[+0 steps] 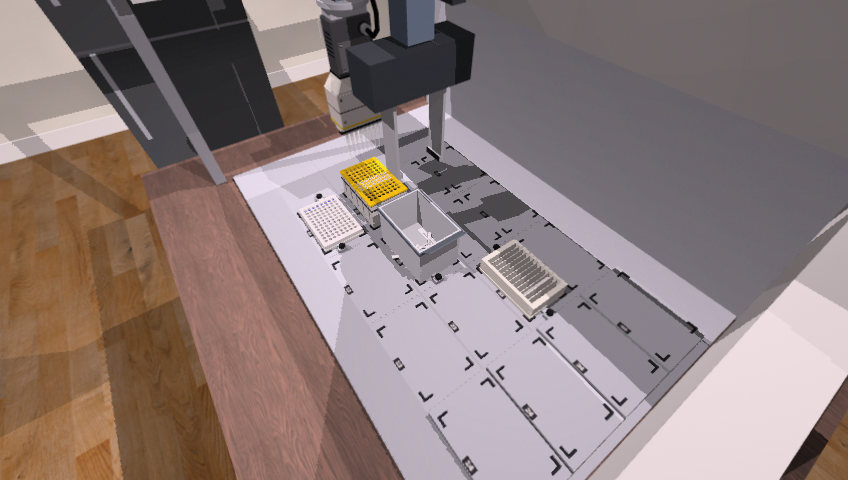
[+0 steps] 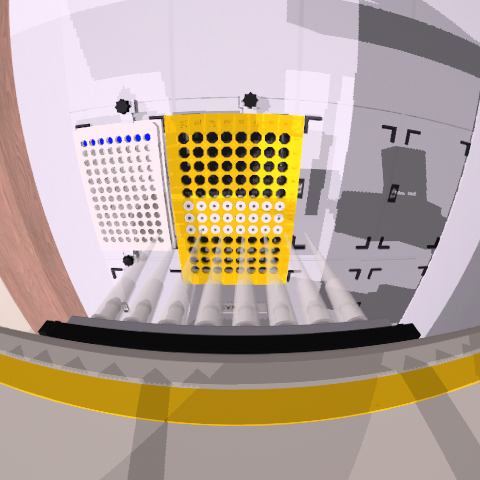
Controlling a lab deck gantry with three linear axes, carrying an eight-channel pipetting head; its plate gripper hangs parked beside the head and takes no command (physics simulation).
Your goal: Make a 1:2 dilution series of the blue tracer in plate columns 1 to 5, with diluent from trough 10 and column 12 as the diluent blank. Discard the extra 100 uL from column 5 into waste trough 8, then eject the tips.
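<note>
The plate [image 1: 330, 223] [image 2: 122, 192] is white, with a row of blue wells at its far end. The other wells look pale; liquid in them cannot be told. The trough block [image 1: 550, 302] stands right of the bin; its contents cannot be told. The pipetting head [image 1: 354, 107] is raised behind the yellow tip rack [image 1: 390, 196] [image 2: 172, 160] and carries eight translucent tips [image 2: 247, 295]. The rack has three rows of white tips with dark empty holes on both sides. The parked plate gripper [image 1: 416, 165] hangs right of the head, its fingers apart with nothing between.
An open grey waste bin [image 1: 437, 261] stands between the tip rack and the trough block, with loose white tips [image 1: 425, 239] inside. Black knobs [image 1: 341, 246] [image 2: 123, 106] stand beside the labware. A slanted grey post [image 1: 172, 89] rises at the left deck edge.
</note>
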